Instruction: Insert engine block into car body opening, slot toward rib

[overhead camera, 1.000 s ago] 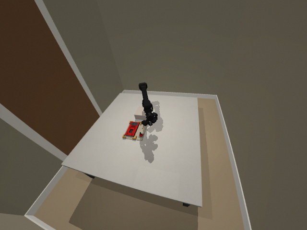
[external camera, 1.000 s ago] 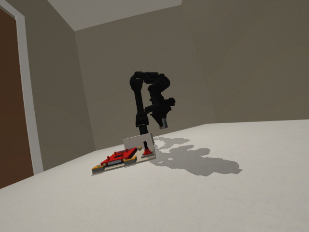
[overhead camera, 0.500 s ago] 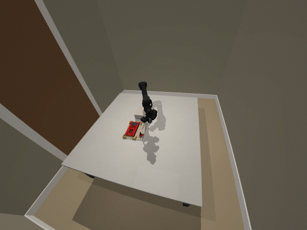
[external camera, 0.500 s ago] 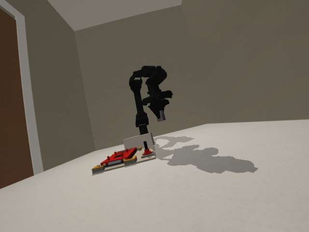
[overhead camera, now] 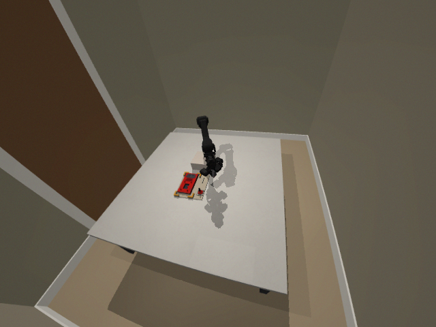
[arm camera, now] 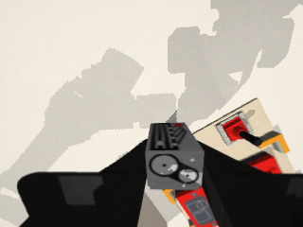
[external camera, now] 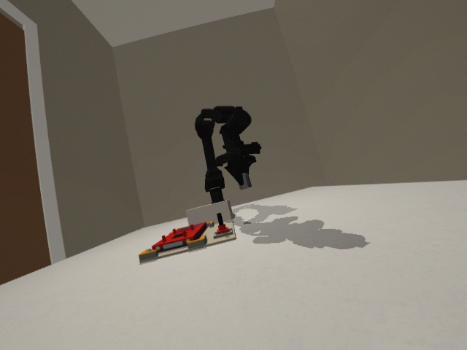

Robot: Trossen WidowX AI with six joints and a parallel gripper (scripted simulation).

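Right now the engine block is 10 mm behind my gripper tip and 10 mm above it. The rest, counted from my gripper tip: beige base board 40 mm ahead, 190 mm to the right, 110 mm below; black upright post 100 mm ahead, 90 mm to the right, 90 mm below.
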